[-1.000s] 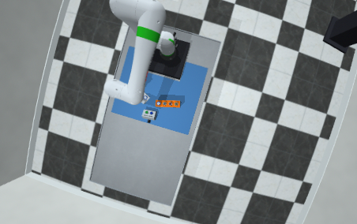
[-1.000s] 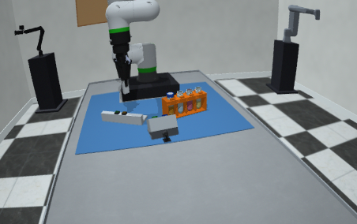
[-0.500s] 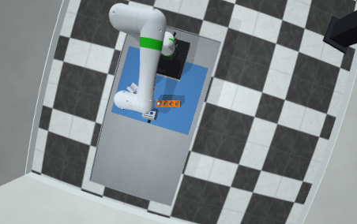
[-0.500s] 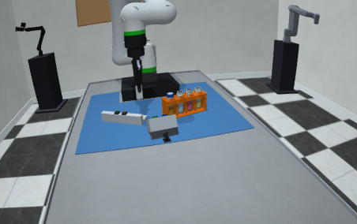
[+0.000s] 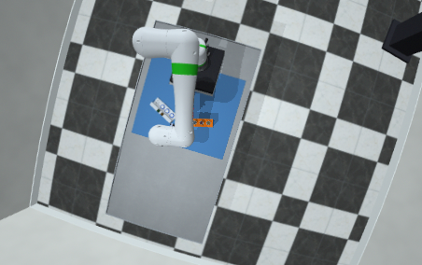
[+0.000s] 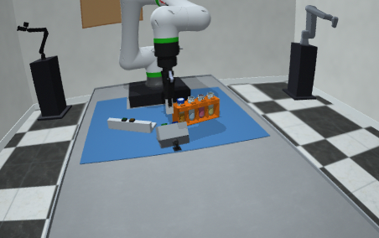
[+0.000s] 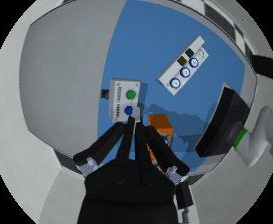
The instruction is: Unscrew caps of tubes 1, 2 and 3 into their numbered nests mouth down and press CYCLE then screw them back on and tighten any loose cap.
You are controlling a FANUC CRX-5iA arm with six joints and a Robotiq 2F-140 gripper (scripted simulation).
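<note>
Right now my hand is 7 cm above the blue key, 2 cm to the right of it and 1 cm short of it. The rest, counted from my hand: green key (7 cm below, 3 cm to the right, 2 cm ahead); small grey key desk (8 cm below, 4 cm ahead).
</note>
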